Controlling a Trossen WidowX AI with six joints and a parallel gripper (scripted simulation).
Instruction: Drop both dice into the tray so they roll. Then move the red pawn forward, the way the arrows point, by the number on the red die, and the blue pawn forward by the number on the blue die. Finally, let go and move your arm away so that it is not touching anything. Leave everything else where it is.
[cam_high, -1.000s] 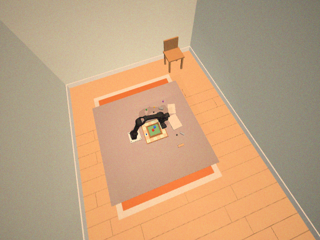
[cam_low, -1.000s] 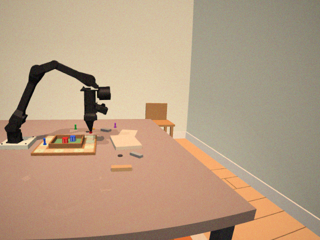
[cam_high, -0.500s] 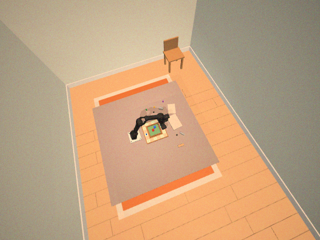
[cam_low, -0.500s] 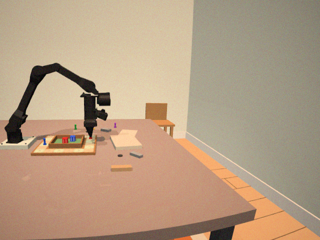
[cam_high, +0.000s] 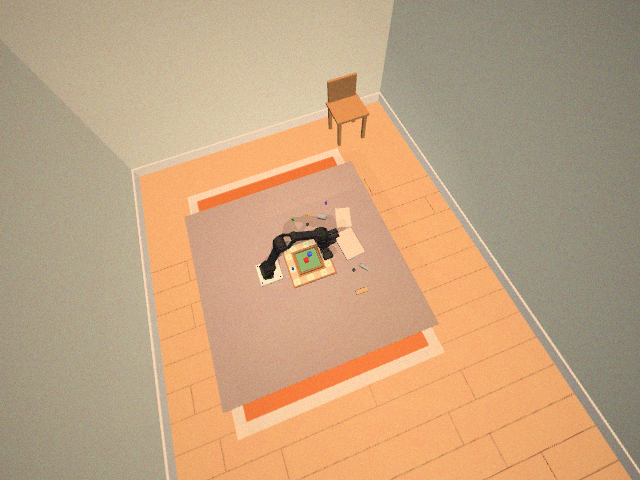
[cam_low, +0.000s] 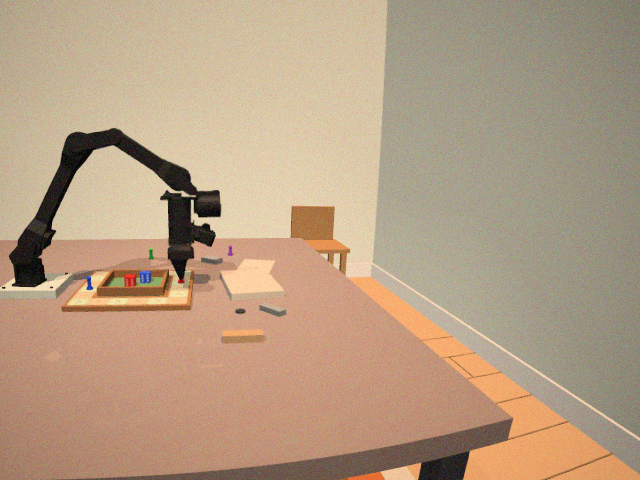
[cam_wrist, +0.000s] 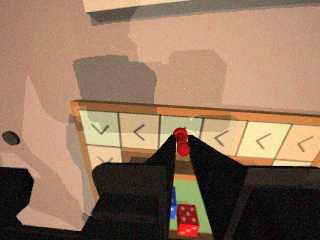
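Now: gripper tip right at the red pawn. The rest, counted from my gripper tip: yellow disc 30 cm to the left, 4 cm behind, 2 cm below; then green tray 11 cm behind, 4 cm to the right, 2 cm below; then blue pawn 22 cm behind, 8 cm to the right.
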